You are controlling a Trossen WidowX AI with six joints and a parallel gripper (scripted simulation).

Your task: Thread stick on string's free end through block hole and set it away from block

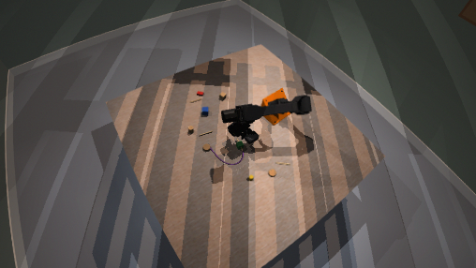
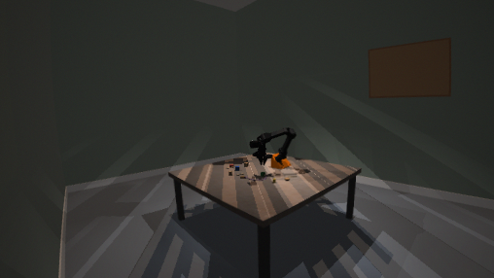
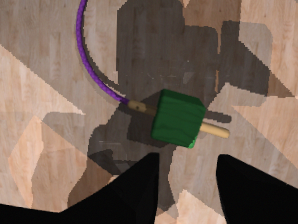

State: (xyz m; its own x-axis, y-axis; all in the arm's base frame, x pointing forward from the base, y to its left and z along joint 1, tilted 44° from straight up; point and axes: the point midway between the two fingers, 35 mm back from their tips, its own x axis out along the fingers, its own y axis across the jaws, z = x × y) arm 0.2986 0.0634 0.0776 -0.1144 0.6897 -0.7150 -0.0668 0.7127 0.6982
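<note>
Now: the green wooden block 80 mm below my gripper tip. From my gripper tip the other things lie so: thin wooden stick: 80 mm below, 10 mm to the left; then round wooden button: 160 mm ahead, 90 mm below, 80 mm to the right; then cylinder: 220 mm to the right, 180 mm ahead, 80 mm below.
</note>
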